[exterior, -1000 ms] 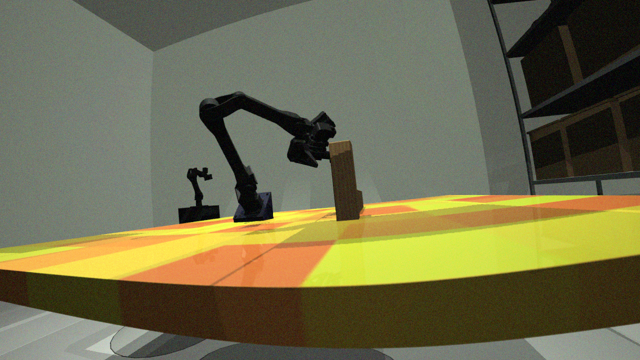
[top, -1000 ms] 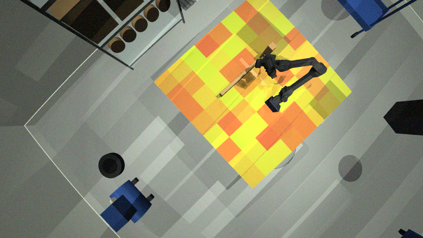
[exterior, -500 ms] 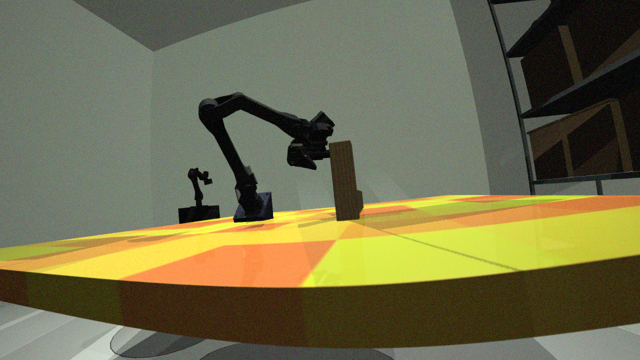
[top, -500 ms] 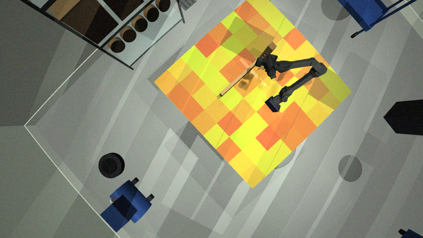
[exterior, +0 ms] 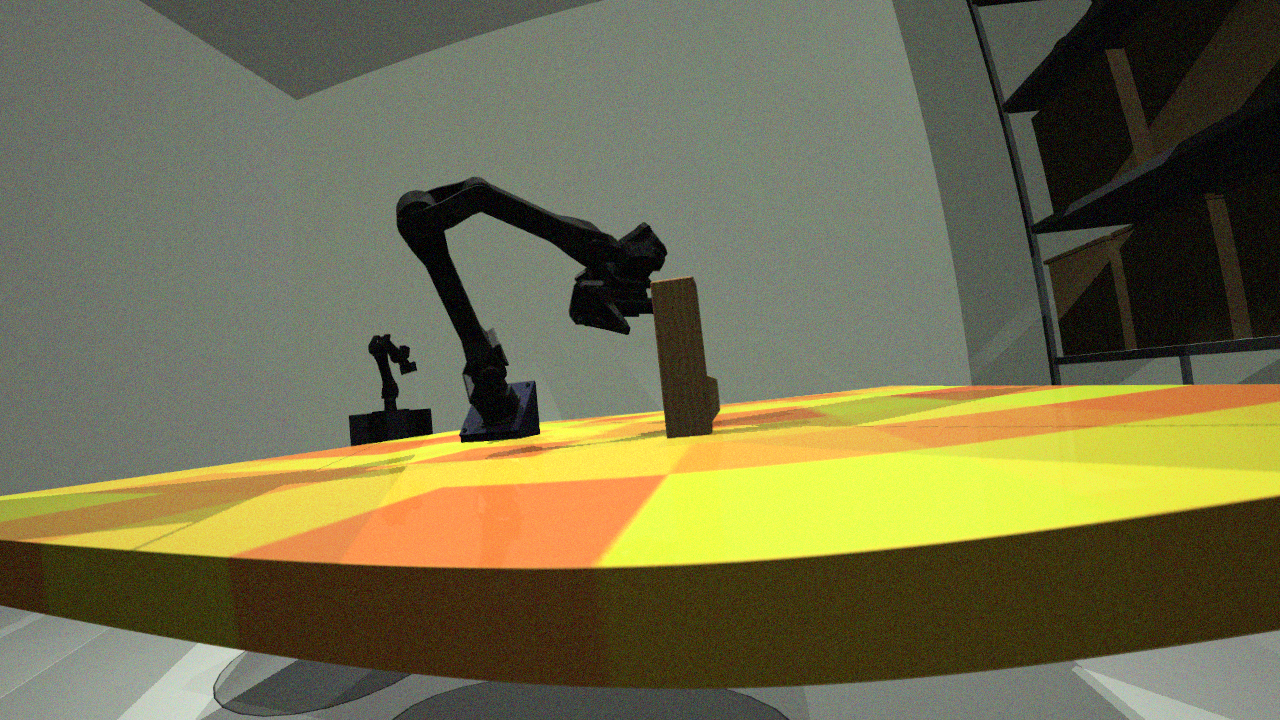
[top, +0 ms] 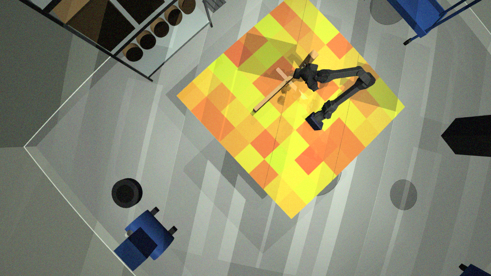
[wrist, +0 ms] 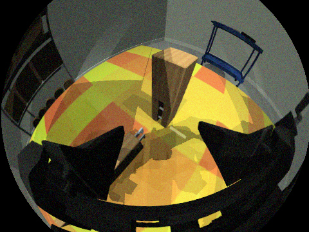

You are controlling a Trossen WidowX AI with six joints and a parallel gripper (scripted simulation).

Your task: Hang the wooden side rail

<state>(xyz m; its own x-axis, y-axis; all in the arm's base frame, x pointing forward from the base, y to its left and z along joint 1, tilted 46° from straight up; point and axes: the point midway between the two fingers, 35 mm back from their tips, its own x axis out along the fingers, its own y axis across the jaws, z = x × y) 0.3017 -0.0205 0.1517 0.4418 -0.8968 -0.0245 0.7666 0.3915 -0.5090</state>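
The headboard post is 40 mm ahead of my gripper tip, 80 mm to the right of it and 60 mm below it.
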